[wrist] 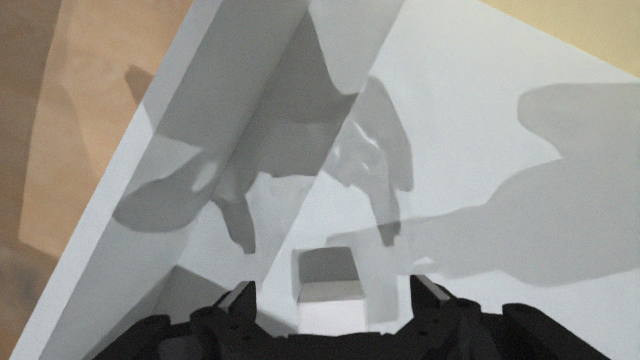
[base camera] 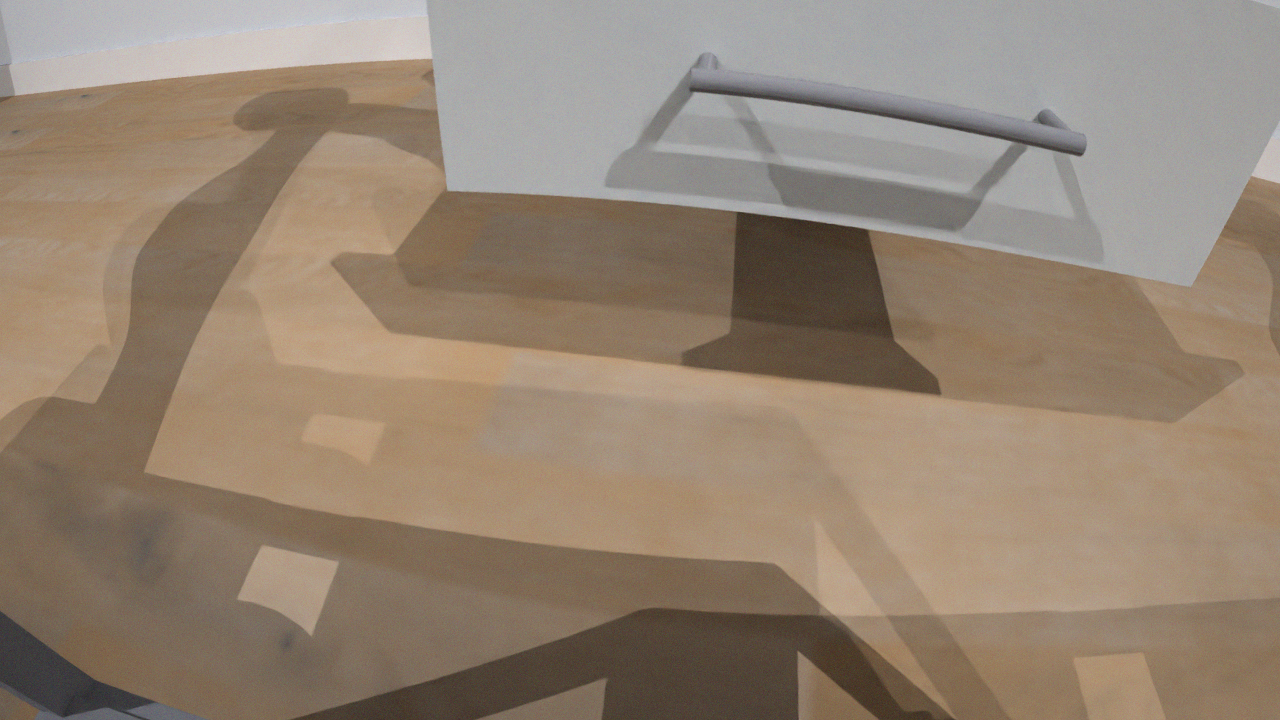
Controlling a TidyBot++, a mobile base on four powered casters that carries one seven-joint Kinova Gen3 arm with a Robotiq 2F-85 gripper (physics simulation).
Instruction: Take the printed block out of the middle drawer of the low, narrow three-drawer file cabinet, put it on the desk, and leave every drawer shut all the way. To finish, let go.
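Places are measured from the arm's base along level axes (x ahead, y left, z up), in metres.
Where they show: gripper, fingertip midpoint: (wrist: 332, 295).
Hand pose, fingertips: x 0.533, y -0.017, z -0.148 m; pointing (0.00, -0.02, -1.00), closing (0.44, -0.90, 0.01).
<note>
After its pixels a point has its place.
In the wrist view, a small pale block (wrist: 332, 316) @(x 0.521, y -0.022, z -0.151 m) shows low in the middle, between the spread fingertips but not gripped. My gripper (wrist: 332, 295) @(x 0.533, y -0.017, z -0.148 m) is open, with one finger on each side of the block, pointing down over an opened drawer. The drawer's pale front rim (wrist: 131, 150) @(x 0.570, y 0.083, z -0.095 m) runs diagonally along the left, and its inner walls carry shadows of the gripper. The block's lower part is hidden by the gripper body. In the base camera view, a white drawer front (base camera: 572, 107) @(x 0.404, y 0.053, z -0.153 m) has a grey bar handle (base camera: 886, 103) @(x 0.361, y -0.079, z -0.124 m); which drawer it is I cannot tell. The gripper does not show there.
In the wrist view, a broad white surface (wrist: 465, 125) @(x 0.663, y -0.059, z -0.180 m) lies right of the drawer, and a yellow surface (wrist: 590, 25) @(x 0.743, y -0.098, z -0.161 m) shows at the top right corner. Wooden floor (base camera: 626, 501) @(x 0.370, y 0.022, z -0.397 m) (wrist: 100, 100) @(x 0.570, y 0.372, z -0.397 m) carries shadows. A white skirting board (base camera: 223, 46) @(x 1.379, y 1.043, z -0.334 m) runs along the wall behind.
</note>
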